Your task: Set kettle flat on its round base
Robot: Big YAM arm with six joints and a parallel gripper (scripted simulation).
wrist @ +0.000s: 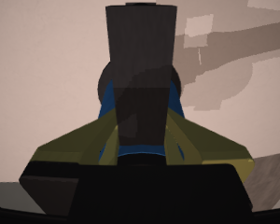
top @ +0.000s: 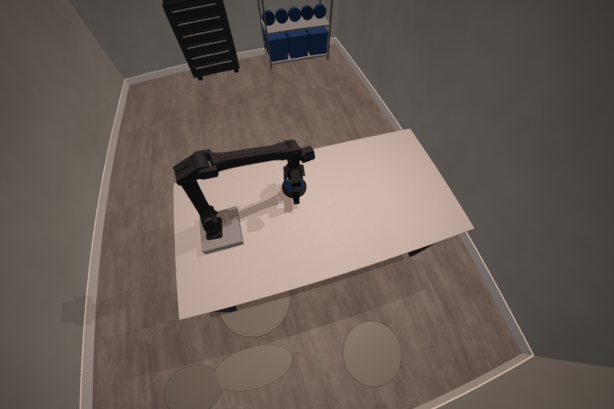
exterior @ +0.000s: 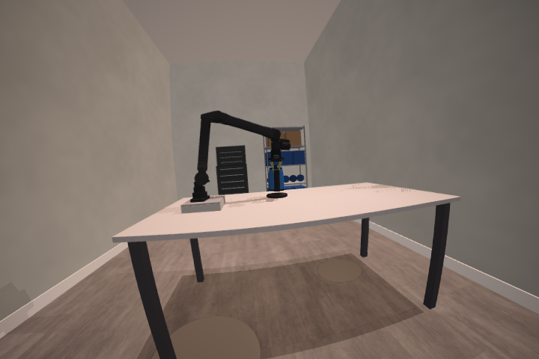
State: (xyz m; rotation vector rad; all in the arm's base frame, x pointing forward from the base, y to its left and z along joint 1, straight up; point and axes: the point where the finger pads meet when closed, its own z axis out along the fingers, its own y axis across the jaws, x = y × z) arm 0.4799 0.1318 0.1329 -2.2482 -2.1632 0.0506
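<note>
The blue kettle lies 3 cm to the left of my hand and 5 cm below it. Also, from my hand: round black base (7 cm to the left, 17 cm below).
</note>
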